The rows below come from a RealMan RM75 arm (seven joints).
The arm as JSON. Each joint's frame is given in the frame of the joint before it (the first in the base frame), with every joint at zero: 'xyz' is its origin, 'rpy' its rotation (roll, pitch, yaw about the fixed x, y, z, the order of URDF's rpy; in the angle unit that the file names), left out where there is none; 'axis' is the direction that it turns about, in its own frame. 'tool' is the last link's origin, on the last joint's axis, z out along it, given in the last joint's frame.
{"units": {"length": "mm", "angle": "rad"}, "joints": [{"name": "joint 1", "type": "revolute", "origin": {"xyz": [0.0, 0.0, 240.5], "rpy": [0.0, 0.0, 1.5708]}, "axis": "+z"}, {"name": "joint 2", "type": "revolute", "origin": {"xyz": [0.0, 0.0, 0.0], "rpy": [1.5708, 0.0, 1.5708]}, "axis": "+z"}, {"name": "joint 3", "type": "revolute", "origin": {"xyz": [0.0, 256.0, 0.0], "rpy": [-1.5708, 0.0, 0.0]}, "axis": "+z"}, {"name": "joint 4", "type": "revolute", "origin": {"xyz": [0.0, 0.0, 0.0], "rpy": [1.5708, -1.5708, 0.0]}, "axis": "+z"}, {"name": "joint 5", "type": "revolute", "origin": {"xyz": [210.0, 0.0, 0.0], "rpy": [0.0, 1.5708, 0.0]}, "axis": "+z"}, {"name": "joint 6", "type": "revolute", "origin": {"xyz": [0.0, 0.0, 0.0], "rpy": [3.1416, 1.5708, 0.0]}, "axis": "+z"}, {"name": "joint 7", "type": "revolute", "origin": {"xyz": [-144.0, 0.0, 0.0], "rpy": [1.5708, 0.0, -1.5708]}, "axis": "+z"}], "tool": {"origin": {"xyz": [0.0, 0.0, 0.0]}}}
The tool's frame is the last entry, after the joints.
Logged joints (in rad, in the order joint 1, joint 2, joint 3, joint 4, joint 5, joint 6, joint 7), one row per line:
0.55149, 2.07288, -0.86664, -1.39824, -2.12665, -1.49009, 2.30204
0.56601, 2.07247, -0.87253, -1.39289, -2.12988, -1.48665, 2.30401
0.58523, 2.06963, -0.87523, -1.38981, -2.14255, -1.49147, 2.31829
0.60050, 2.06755, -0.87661, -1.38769, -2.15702, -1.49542, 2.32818
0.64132, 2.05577, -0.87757, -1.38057, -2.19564, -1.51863, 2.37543
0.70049, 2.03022, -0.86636, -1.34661, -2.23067, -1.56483, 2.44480
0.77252, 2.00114, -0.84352, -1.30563, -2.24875, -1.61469, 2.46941
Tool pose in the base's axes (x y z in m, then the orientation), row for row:
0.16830, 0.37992, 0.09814, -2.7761, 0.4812, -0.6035
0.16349, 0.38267, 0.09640, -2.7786, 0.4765, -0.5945
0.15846, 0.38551, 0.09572, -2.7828, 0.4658, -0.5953
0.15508, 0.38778, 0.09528, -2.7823, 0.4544, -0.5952
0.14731, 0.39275, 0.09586, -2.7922, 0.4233, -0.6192
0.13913, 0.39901, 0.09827, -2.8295, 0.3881, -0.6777
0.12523, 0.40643, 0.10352, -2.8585, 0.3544, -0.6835
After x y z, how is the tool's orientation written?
As angles about the fixed x, y, z axes (roll, pitch, yaw), in radians.
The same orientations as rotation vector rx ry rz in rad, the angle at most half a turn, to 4 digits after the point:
-2.4628, 0.8908, 0.4692
-2.4725, 0.8796, 0.4679
-2.4815, 0.8796, 0.4566
-2.4871, 0.8785, 0.4422
-2.4990, 0.9052, 0.4007
-2.5180, 0.9759, 0.3591
-2.5579, 0.9841, 0.3314

